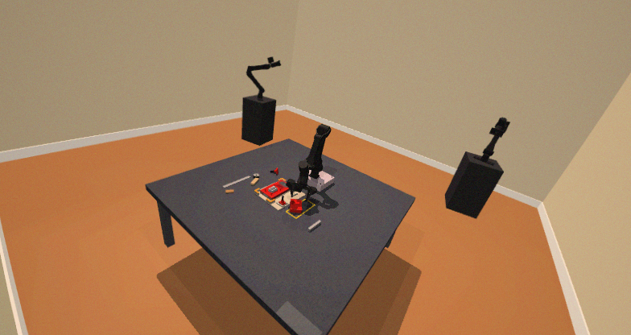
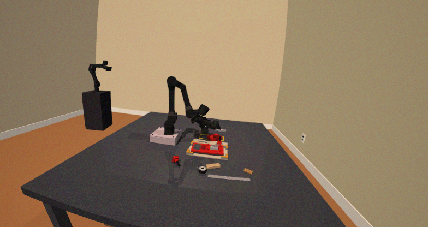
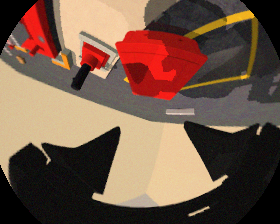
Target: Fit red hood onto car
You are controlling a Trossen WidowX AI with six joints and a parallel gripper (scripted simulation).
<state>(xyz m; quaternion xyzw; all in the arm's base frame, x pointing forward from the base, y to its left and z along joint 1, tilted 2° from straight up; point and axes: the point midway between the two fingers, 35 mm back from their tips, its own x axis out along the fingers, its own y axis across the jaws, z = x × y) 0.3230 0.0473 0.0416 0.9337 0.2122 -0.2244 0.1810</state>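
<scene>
My gripper tip is now 50 mm above the red hood, 10 mm to the left of it and 10 mm past it. From my gripper tip the other things lie so: grey engine block: 210 mm to the right, 60 mm below, 50 mm behind; then dark ring: 410 mm to the right, 140 mm behind, 70 mm below.
</scene>
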